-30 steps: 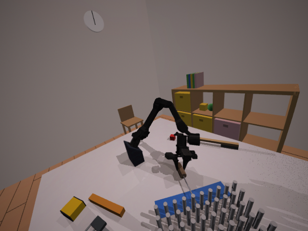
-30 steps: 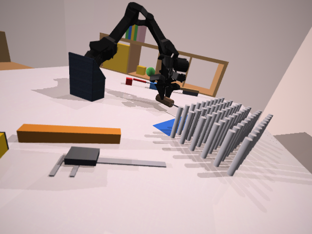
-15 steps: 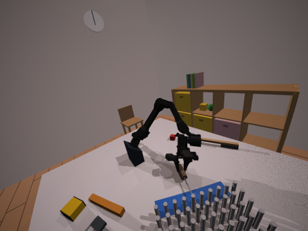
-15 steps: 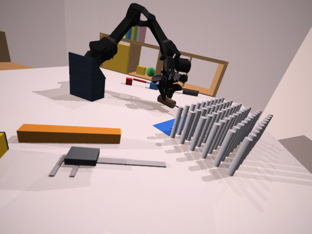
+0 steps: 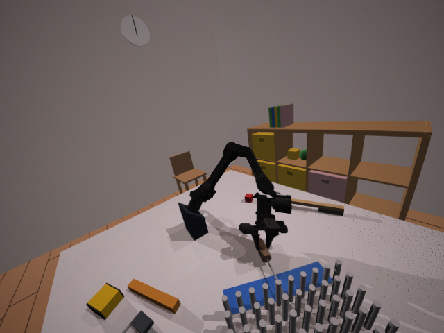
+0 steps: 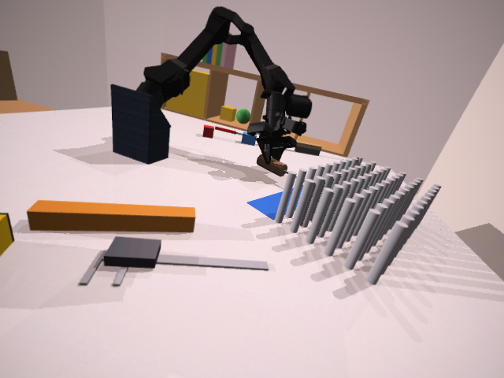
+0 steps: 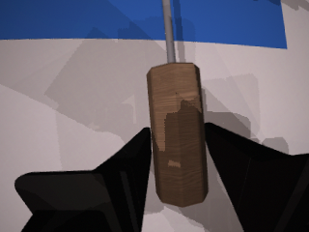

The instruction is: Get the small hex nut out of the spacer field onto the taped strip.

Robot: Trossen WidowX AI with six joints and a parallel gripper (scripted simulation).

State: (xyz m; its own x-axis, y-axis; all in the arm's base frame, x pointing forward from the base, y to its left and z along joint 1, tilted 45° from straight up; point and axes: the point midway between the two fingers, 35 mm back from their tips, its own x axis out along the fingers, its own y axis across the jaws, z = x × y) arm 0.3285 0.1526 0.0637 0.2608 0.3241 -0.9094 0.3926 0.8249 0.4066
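Right now my gripper tip is 11 cm short of the blue taped strip, 5 cm to the left of it and 4 cm above it. Round my gripper tip: red cube 34 cm behind, 23 cm to the left, 2 cm below; thin metal rod 10 cm ahead, 4 cm to the right; blue cube 18 cm behind, 31 cm to the left, 2 cm below.
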